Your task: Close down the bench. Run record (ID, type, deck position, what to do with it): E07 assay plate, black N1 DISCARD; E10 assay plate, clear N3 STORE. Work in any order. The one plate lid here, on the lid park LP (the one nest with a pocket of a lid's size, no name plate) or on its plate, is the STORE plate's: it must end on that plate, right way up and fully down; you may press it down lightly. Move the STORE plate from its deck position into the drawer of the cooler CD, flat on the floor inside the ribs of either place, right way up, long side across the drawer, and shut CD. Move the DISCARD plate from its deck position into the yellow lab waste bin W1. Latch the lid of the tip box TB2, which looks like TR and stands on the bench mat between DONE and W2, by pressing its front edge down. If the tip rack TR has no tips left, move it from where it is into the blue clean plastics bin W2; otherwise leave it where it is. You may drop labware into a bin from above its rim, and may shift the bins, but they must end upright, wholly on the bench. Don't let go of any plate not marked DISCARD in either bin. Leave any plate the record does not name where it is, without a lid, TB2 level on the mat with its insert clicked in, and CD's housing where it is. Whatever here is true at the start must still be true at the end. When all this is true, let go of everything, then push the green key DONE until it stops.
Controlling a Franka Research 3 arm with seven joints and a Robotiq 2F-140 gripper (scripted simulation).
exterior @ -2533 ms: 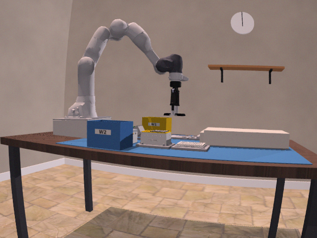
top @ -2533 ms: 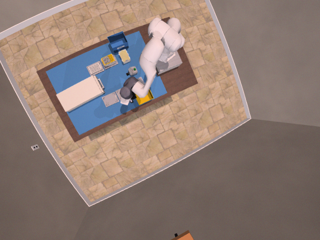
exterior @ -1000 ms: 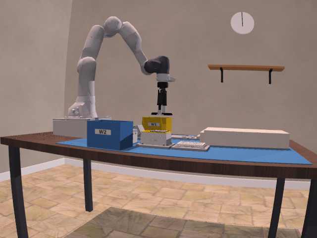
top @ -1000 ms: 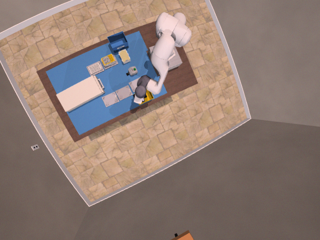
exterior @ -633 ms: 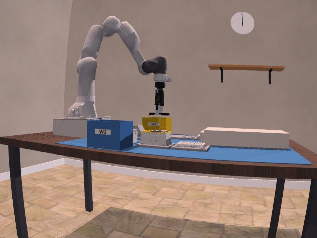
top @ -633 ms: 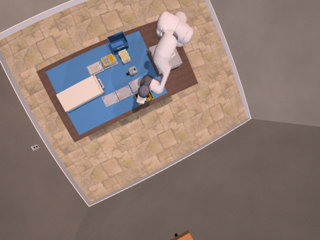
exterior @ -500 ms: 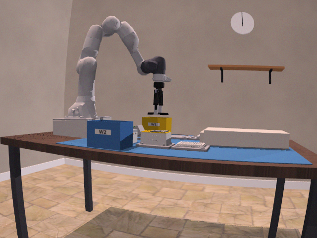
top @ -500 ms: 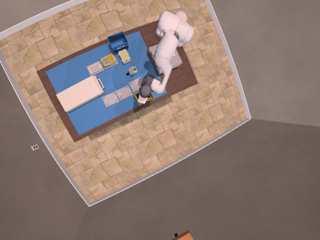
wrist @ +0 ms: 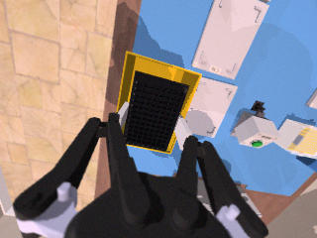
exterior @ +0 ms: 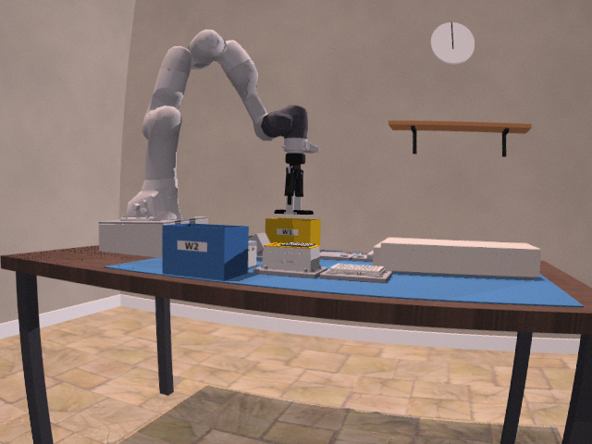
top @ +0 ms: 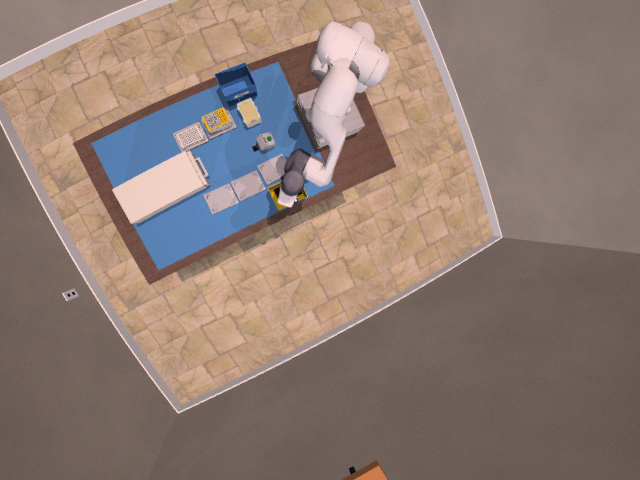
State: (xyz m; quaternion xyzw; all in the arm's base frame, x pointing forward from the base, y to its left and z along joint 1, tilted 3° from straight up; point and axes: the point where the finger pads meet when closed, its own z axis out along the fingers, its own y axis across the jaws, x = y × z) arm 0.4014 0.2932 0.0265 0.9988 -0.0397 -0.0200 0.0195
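The black plate lies 20 mm below my hand. Also, from my hand: yellow bin W1: 130 mm below; then grey nest N3: 170 mm ahead, 160 mm below, 150 mm to the right; then grey lid park nest: 160 mm to the right, 160 mm below, 10 mm behind.
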